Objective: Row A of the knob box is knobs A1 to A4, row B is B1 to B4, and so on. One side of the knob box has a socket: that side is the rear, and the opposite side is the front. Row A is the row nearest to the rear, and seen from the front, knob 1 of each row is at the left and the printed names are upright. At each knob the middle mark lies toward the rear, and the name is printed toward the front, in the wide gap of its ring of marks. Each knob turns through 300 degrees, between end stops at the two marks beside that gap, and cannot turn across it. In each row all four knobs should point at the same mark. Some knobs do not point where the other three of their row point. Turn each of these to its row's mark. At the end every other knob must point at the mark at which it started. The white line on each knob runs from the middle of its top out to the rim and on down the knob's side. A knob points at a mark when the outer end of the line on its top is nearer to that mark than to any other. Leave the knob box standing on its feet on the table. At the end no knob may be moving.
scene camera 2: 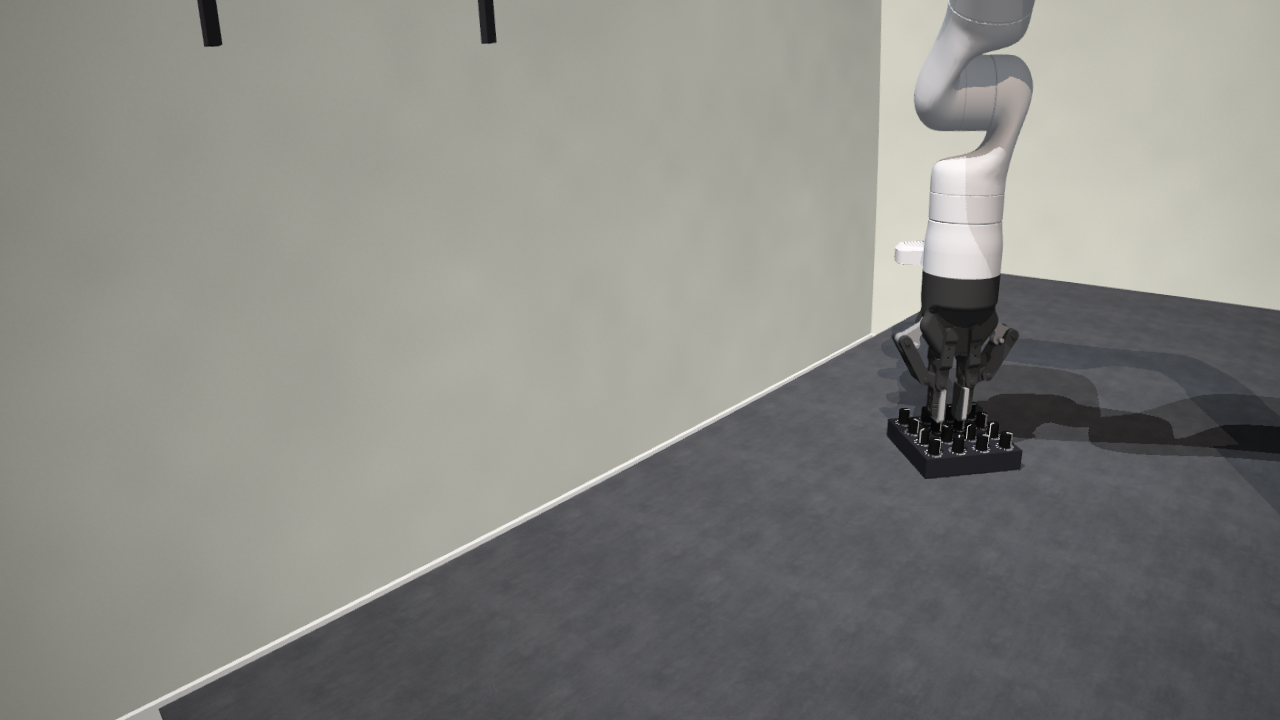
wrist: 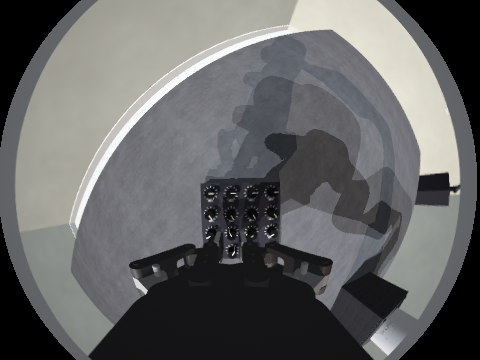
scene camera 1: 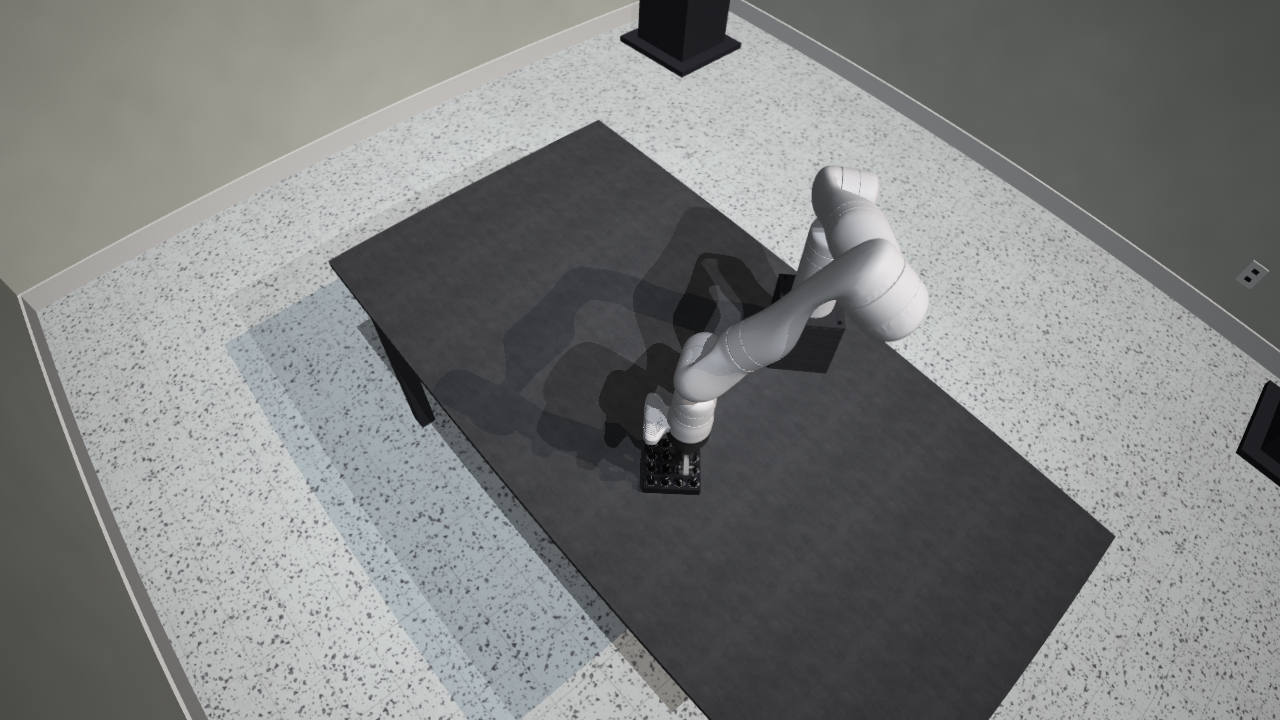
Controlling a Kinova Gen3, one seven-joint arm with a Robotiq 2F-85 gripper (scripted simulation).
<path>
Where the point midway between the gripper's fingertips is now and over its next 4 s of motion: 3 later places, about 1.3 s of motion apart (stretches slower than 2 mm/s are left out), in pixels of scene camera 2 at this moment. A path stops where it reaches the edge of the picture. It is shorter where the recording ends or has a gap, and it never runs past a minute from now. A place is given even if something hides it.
My gripper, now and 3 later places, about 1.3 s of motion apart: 947, 419; 946, 433; 950, 401; 968, 397
</path>
